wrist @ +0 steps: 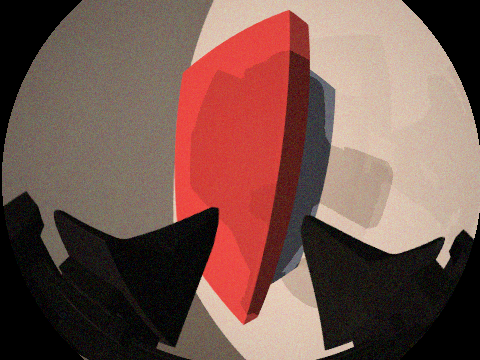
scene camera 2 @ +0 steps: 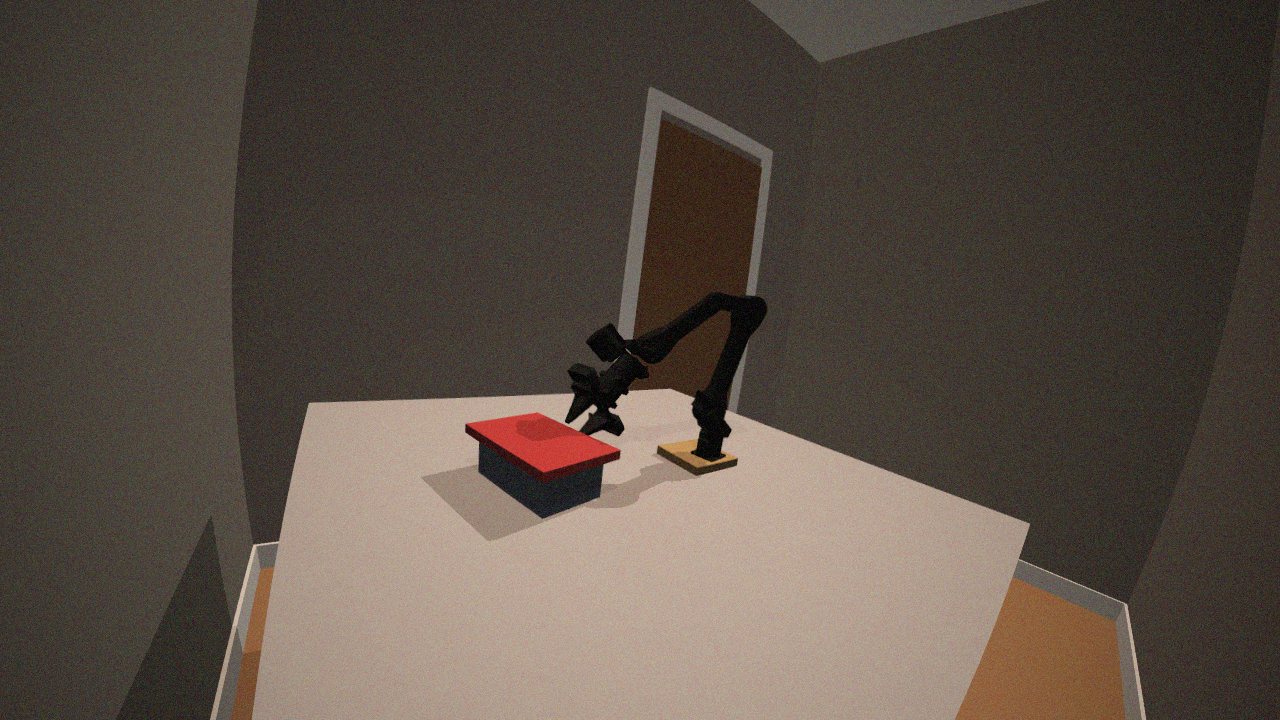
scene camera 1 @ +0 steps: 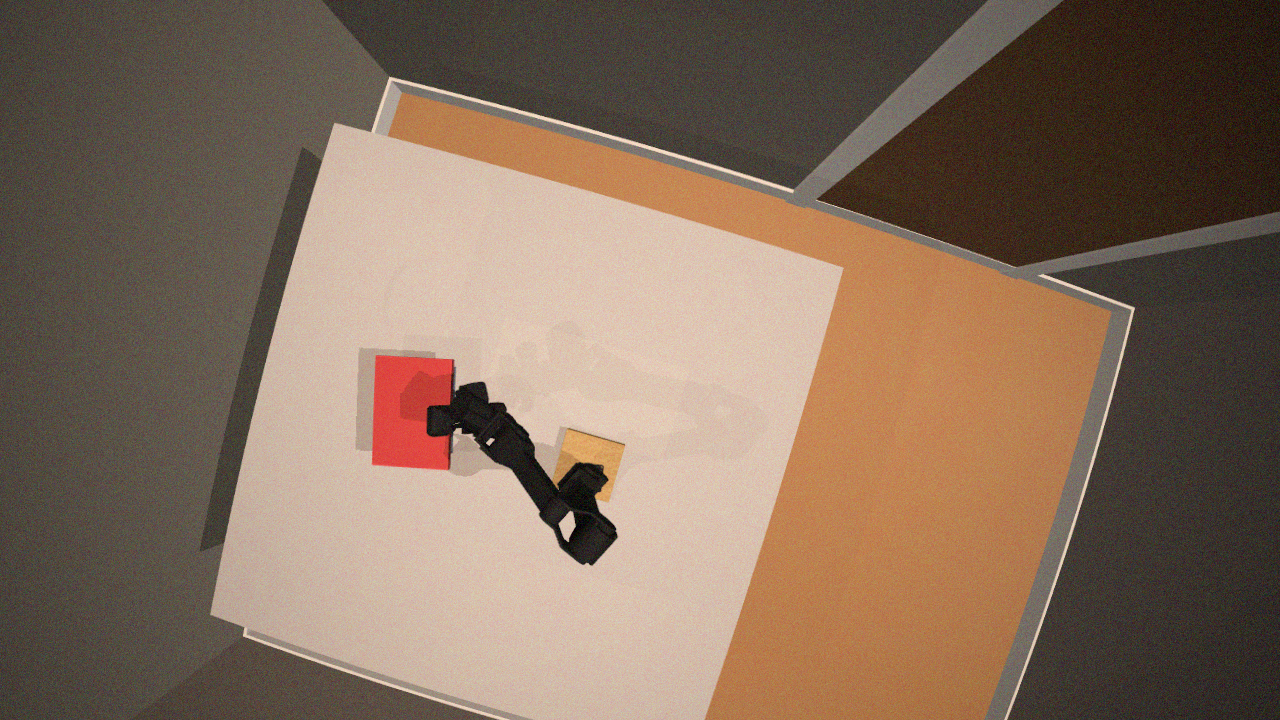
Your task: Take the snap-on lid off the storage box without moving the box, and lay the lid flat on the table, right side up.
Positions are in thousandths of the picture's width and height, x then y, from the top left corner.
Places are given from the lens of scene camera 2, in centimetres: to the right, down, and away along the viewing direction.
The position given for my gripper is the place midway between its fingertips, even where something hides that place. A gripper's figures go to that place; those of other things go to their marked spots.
my gripper (scene camera 2: 446,598): -14, 14, 83
dark blue storage box (scene camera 2: 427,694): -15, 23, 67
